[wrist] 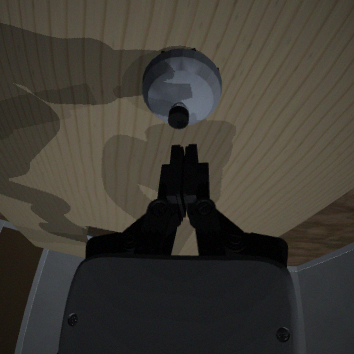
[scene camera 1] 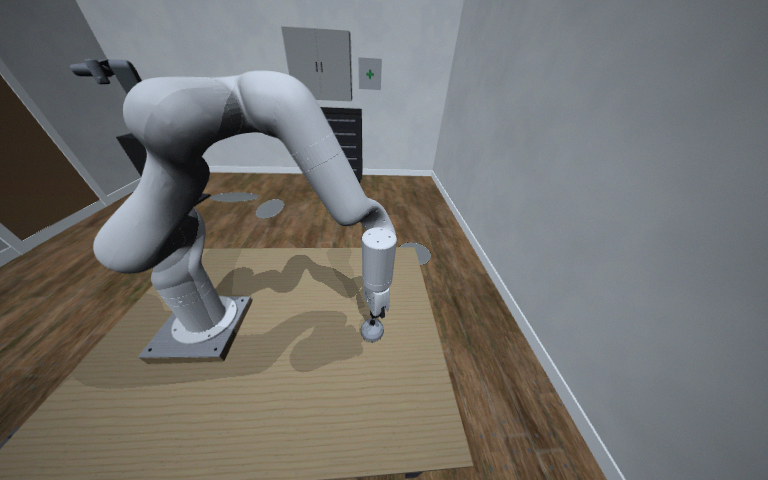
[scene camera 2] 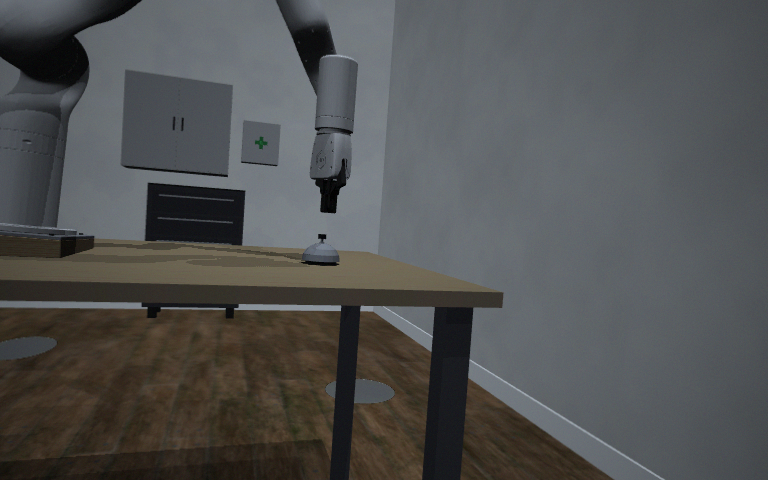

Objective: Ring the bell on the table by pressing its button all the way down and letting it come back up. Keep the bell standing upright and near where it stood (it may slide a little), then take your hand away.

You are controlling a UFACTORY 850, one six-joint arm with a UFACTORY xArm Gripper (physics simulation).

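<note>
A silver dome bell [scene camera 1: 372, 331] [scene camera 2: 320, 254] [wrist: 182, 85] stands upright on the wooden table [scene camera 1: 271, 418] [scene camera 2: 226, 286]. Its black button [scene camera 2: 321, 236] [wrist: 178, 117] sticks up from the top of the dome on a short stem. My gripper [scene camera 2: 327, 211] [wrist: 186, 158] is shut with nothing between the fingers. In the scene camera 2 view the fingertips hang above the button, with a visible gap between them and it. In the scene camera 1 view the fingertips are hard to make out against the bell.
The arm's base plate [scene camera 1: 152, 353] [scene camera 2: 73, 246] is bolted at the left part of the table. The table's right edge lies a little to the right of the bell, with a grey wall [scene camera 1: 594, 198] [scene camera 2: 566, 198] beyond. Cabinets [scene camera 1: 317, 63] [scene camera 2: 176, 123] hang on the back wall.
</note>
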